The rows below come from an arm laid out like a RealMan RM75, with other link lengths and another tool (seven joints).
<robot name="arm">
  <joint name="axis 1" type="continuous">
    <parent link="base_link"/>
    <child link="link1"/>
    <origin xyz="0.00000 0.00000 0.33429"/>
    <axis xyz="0 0 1"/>
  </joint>
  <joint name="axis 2" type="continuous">
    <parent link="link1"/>
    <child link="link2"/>
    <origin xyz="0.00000 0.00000 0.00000"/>
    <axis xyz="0 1 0"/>
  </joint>
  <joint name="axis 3" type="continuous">
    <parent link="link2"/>
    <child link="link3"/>
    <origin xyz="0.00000 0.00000 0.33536"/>
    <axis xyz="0 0 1"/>
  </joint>
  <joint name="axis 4" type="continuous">
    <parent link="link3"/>
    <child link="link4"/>
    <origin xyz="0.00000 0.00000 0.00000"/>
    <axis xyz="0 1 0"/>
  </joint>
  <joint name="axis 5" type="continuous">
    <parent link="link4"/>
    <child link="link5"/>
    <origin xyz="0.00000 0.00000 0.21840"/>
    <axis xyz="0 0 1"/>
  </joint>
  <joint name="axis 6" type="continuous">
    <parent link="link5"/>
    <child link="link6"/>
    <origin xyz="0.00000 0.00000 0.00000"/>
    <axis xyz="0 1 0"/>
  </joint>
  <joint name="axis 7" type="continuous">
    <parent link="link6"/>
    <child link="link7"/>
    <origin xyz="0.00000 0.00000 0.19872"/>
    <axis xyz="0 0 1"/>
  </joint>
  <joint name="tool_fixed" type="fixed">
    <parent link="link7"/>
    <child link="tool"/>
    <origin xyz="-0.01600 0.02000 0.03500" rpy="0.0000 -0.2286 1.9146"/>
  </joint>
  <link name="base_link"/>
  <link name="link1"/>
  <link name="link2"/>
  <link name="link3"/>
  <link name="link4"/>
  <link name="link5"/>
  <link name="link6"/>
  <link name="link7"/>
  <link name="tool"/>
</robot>
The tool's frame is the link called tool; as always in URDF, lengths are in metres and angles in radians. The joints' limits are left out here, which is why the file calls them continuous.
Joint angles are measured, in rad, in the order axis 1, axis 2, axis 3, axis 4, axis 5, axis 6, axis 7. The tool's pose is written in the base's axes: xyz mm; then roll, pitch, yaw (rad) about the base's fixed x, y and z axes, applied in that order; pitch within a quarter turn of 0, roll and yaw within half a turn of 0. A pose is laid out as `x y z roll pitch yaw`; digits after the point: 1 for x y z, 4 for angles.
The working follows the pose.
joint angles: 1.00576, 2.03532, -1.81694, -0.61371, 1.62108, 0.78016, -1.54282
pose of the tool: 88.2 483.0 -149.9 2.9065 0.4280 -1.9750
Where each joint sits with the arm in this pose, in the base's axes (m; each line is computed from the numbers above, not from the rounded line before):
axis 1: 0.0000 0.0000 0.3343
axis 2: 0.0000 0.0000 0.3343
axis 3: 0.1605 0.2532 0.1840
axis 4: 0.1605 0.2532 0.1840
axis 5: 0.1356 0.4418 0.0767
axis 6: 0.1356 0.4418 0.0767
axis 7: 0.1088 0.4937 -0.1133
the tool: 0.0882 0.4830 -0.1499

